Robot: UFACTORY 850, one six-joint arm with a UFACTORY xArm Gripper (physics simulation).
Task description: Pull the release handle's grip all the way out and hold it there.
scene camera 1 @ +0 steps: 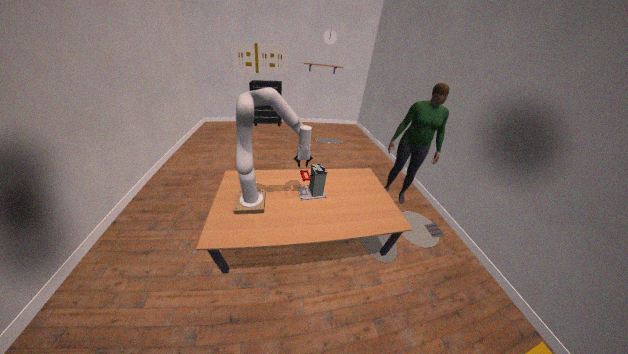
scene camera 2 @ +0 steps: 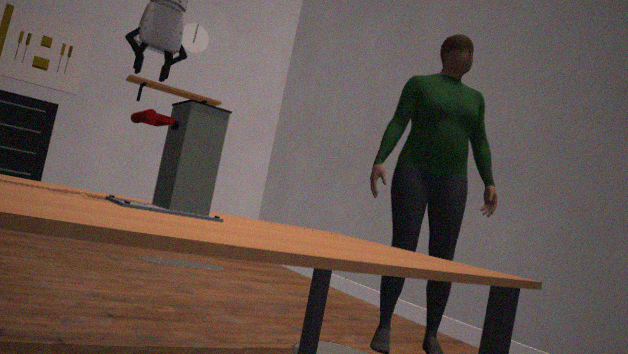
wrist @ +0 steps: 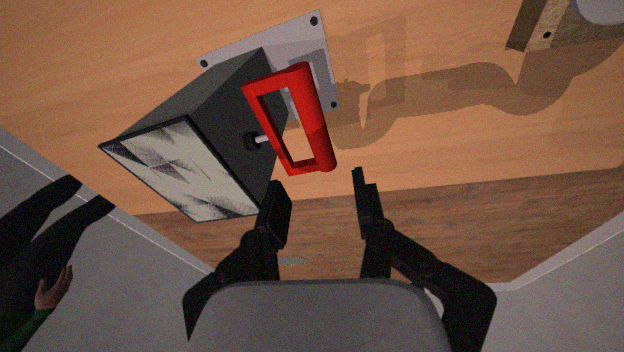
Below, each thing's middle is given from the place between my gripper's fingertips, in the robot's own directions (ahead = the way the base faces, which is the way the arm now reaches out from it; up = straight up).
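Scene:
Grey base plate (wrist: 301, 39): 3 cm to the left of my hand, 10 cm ahead, 30 cm below.

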